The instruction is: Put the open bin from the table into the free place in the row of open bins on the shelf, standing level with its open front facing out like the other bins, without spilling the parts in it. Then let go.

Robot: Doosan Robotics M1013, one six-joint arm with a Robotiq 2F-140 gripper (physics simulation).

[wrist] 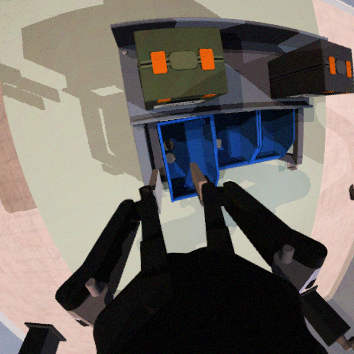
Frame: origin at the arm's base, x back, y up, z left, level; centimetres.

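Where they show: gripper, fingertip midpoint: [175, 174].
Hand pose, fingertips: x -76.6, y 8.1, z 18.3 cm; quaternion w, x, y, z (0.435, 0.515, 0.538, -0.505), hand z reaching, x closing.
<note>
After its pixels a point has its place.
The open blue bin [195, 140] {y -8.3, x -79.2, z 10.8 cm} stands in the leftmost place of the row on the shelf [131, 85] {y 0.8, x -90.0, z 23.2 cm}, with two small round parts visible near its left wall. Its front reaches farther out than the neighbouring blue bins [236, 142] {y -8.5, x -77.9, z 0.1 cm} [278, 132] {y -6.3, x -80.2, z -11.2 cm}. Whether it stands fully level is hard to tell. My gripper [175, 174] {y 8.1, x -76.6, z 18.3 cm} is in front of this bin, its fingers partly open and apart with nothing held between them. In the view, the left finger is outside the bin's left wall and the right finger overlaps its interior. Finger contact with the bin cannot be judged.
An olive case [182, 82] {y 10.3, x -87.7, z 17.0 cm} with orange latches stands on the board above the bins. A dark case [297, 75] {y 8.0, x -90.4, z -2.2 cm} stands at the right on the same board. The shelf's right post [298, 135] {y -0.9, x -79.8, z -12.7 cm} is beside the rightmost bin.
</note>
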